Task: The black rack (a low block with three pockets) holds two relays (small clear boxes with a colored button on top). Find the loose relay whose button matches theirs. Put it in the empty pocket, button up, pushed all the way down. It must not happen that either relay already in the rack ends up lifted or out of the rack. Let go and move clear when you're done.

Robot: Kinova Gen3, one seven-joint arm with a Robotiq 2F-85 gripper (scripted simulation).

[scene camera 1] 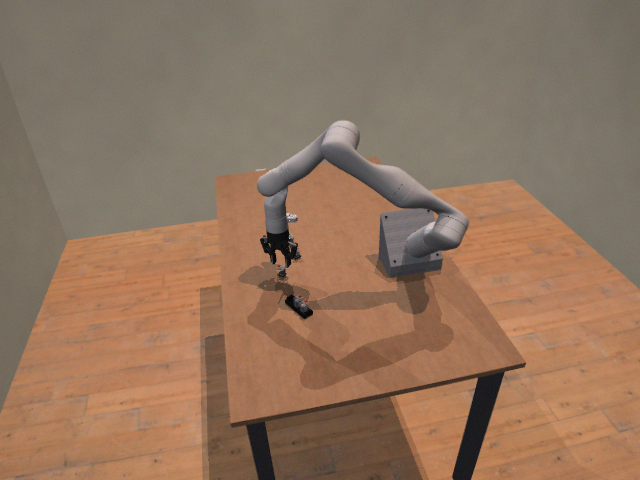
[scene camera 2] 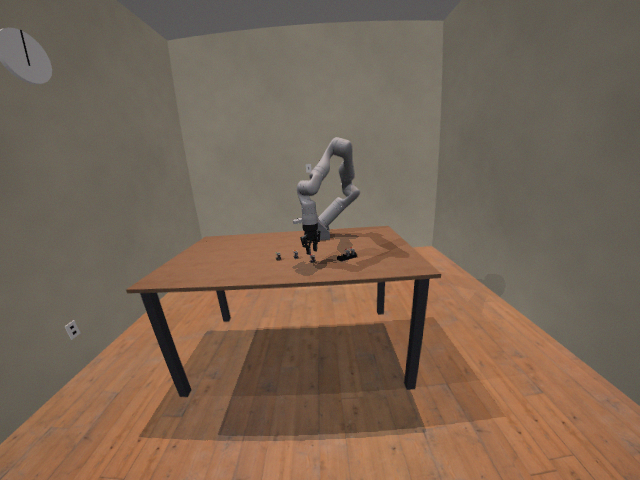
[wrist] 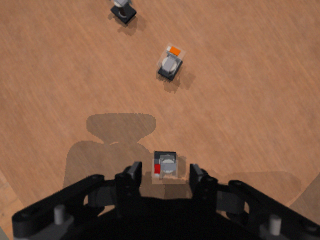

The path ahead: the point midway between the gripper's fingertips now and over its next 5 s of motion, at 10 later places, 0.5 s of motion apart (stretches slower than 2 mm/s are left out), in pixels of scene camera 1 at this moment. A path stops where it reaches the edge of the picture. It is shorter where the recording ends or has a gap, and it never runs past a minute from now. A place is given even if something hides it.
My gripper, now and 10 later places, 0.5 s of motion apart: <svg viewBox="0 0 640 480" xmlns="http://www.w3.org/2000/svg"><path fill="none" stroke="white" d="M281 264L280 266L281 268L281 272L281 273L281 273L282 271L281 262L280 255L284 269L291 282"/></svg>
